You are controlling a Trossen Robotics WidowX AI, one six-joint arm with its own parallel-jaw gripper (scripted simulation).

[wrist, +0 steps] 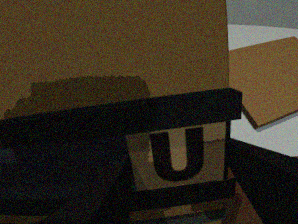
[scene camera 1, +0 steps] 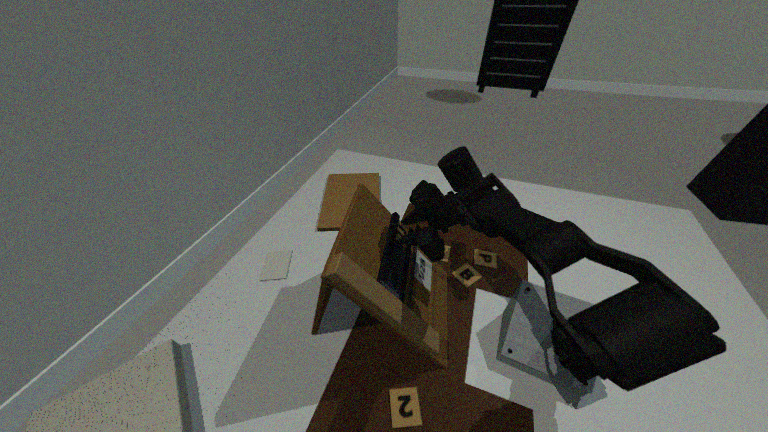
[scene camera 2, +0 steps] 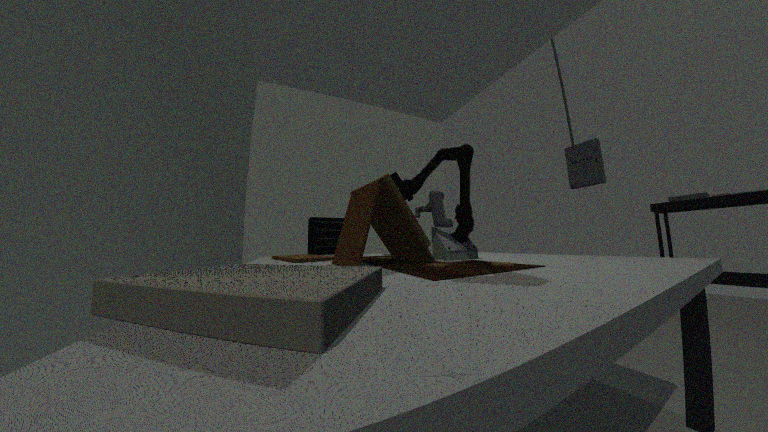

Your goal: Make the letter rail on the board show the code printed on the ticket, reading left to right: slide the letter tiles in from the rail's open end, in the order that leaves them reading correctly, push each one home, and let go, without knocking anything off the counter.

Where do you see a flat tan panel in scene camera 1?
340, 188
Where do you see a slanted wooden board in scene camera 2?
At 380, 204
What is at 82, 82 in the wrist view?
A slanted wooden board.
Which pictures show my gripper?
The wrist view and scene camera 1 only.
